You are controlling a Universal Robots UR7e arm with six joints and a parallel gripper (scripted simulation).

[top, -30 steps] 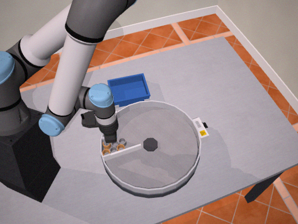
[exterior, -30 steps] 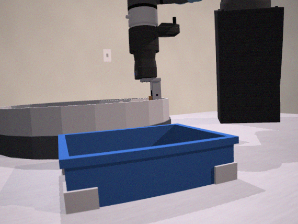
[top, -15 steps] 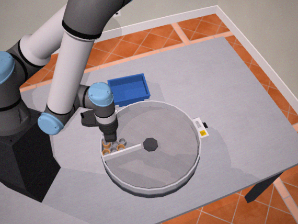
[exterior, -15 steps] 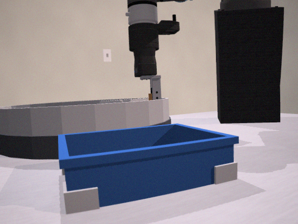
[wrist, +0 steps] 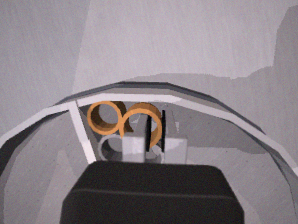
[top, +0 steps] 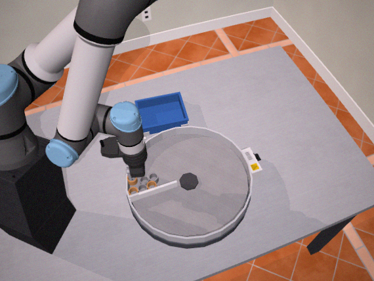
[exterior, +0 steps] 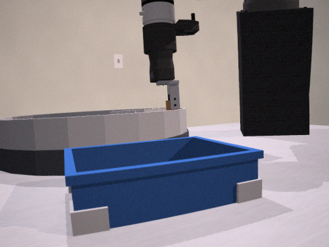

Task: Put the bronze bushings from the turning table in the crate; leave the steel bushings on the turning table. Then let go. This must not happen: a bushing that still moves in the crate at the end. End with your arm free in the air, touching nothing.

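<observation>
My hand is 250 mm to the right of the blue crate, 210 mm short of it and 80 mm above it. Also, from my hand: turning table: 170 mm ahead, 80 mm to the right, 50 mm below.
</observation>
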